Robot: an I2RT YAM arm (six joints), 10 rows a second.
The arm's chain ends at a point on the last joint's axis. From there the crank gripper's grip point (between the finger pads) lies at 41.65 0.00 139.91 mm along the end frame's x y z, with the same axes.
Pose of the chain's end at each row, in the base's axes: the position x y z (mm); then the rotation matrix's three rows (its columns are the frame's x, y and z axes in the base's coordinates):
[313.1 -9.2 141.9], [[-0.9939 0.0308 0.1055], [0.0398 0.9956 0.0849], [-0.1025 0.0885 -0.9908]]
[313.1 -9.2 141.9], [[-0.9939 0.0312 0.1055], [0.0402 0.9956 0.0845], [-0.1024 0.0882 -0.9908]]
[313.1 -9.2 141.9], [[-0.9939 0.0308 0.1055], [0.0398 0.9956 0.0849], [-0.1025 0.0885 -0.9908]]
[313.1 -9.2 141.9], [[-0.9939 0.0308 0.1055], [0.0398 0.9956 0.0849], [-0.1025 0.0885 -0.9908]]
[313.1 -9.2 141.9], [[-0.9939 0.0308 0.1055], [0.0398 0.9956 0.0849], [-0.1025 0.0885 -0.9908]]
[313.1 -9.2 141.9], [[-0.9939 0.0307 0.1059], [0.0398 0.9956 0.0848], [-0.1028 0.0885 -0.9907]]
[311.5 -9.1 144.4], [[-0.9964 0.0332 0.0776], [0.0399 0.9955 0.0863], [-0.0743 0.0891 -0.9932]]
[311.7 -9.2 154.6], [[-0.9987 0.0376 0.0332], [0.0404 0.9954 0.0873], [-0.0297 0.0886 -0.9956]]
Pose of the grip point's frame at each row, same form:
[286.5 4.3 -1.0], [[-0.9939 0.0308 0.1055], [0.0398 0.9956 0.0849], [-0.1025 0.0885 -0.9908]]
[286.5 4.3 -1.0], [[-0.9939 0.0312 0.1055], [0.0402 0.9956 0.0845], [-0.1024 0.0882 -0.9908]]
[286.5 4.3 -1.0], [[-0.9939 0.0308 0.1055], [0.0398 0.9956 0.0849], [-0.1025 0.0885 -0.9908]]
[286.5 4.3 -1.0], [[-0.9939 0.0308 0.1055], [0.0398 0.9956 0.0849], [-0.1025 0.0885 -0.9908]]
[286.5 4.3 -1.0], [[-0.9939 0.0308 0.1055], [0.0398 0.9956 0.0849], [-0.1025 0.0885 -0.9908]]
[286.5 4.3 -1.0], [[-0.9939 0.0307 0.1059], [0.0398 0.9956 0.0848], [-0.1028 0.0885 -0.9907]]
[280.9 4.6 2.3], [[-0.9964 0.0332 0.0776], [0.0399 0.9955 0.0863], [-0.0743 0.0891 -0.9932]]
[274.7 4.7 14.1], [[-0.9987 0.0376 0.0332], [0.0404 0.9954 0.0873], [-0.0297 0.0886 -0.9956]]

